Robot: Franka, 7 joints.
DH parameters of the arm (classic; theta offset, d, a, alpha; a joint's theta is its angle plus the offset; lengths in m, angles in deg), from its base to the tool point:
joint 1: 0 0.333 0 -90
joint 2: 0 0 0 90
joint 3: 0 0.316 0.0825 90
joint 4: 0 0 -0.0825 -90
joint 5: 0 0.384 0 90
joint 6: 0 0 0.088 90
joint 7: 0 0.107 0 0
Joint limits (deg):
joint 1: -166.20..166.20
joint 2: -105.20..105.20
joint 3: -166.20..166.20
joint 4: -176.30..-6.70
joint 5: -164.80..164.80
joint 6: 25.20..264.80
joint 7: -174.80..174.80
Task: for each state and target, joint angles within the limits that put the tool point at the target. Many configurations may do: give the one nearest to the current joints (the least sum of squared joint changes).
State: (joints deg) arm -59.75 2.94 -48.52 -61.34 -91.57 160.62 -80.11
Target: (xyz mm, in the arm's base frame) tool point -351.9 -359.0 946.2
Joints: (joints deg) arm -71.70 -5.08 -61.87 -67.28 -92.02 157.18 -80.11
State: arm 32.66 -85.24 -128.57 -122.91 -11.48 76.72 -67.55
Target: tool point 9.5 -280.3 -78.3
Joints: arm 28.80 -87.15 -145.06 -113.38 -16.30 80.41 -67.55
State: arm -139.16 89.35 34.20 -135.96 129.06 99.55 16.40
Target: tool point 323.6 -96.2 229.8
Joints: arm -133.97 101.48 52.71 -167.18 122.21 99.82 16.40
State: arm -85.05 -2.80 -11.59 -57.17 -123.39 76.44 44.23
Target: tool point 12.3 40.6 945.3
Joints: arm -86.53 -50.41 18.58 -91.57 -103.90 33.12 44.23
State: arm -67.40 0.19 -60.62 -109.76 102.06 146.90 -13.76
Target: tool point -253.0 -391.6 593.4
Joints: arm -72.07 -35.64 -41.24 -130.18 103.16 146.43 -13.76
